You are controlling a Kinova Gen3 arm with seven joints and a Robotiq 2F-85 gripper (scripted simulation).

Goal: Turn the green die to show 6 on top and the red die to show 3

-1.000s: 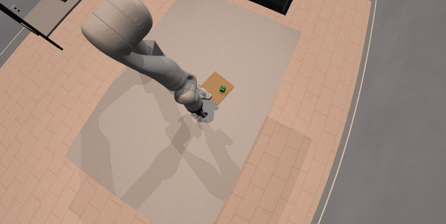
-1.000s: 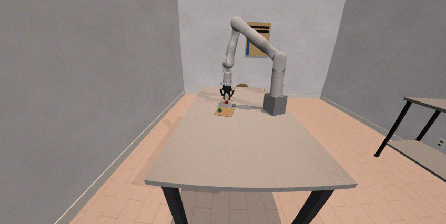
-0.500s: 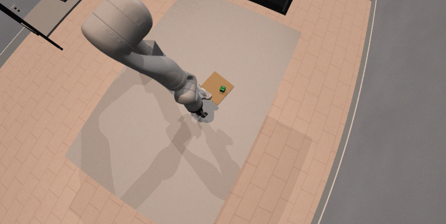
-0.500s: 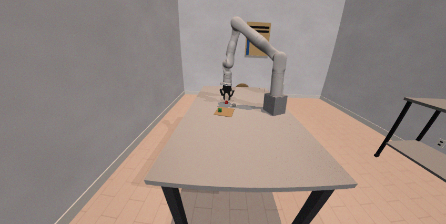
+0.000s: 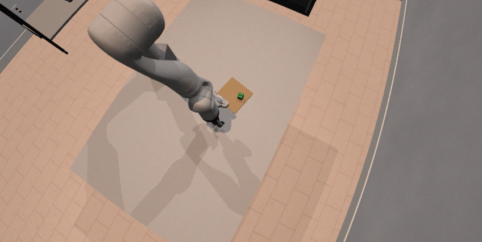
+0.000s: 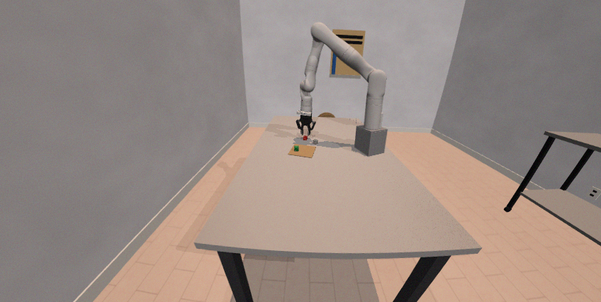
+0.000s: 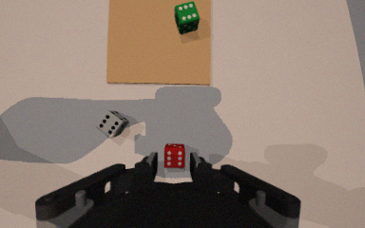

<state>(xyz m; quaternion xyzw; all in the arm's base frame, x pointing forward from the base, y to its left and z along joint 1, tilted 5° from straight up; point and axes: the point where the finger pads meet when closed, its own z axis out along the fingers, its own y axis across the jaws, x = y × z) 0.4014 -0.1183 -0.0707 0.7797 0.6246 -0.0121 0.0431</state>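
The red die lies 4 cm below my hand. From my hand the other things lie so: white die 7 cm behind, 6 cm to the left, 4 cm below; green die 5 cm ahead, 17 cm to the left, 3 cm below; tan mat 1 cm ahead, 17 cm to the left, 5 cm below.
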